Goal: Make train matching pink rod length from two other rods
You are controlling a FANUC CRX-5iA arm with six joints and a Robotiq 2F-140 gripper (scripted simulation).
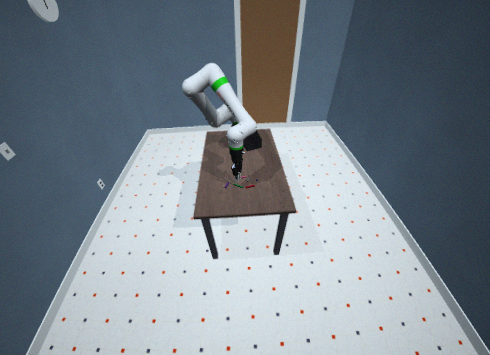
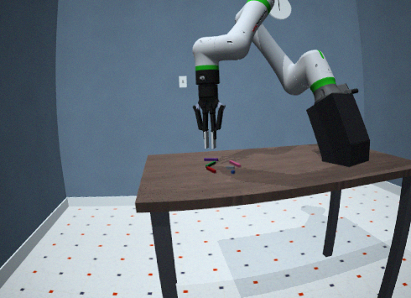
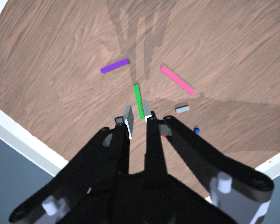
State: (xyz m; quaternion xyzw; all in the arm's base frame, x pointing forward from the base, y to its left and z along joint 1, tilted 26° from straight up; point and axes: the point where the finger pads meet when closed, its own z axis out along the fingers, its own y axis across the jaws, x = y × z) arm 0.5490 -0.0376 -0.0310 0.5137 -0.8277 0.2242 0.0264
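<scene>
My gripper is now 10 cm above the green rod. Round my hand: red rod (10 cm below, 9 cm to the left, 1 cm ahead); then purple rod (10 cm below, 9 cm to the right, 1 cm behind); then pink rod (10 cm below, 9 cm behind, 2 cm to the left).
</scene>
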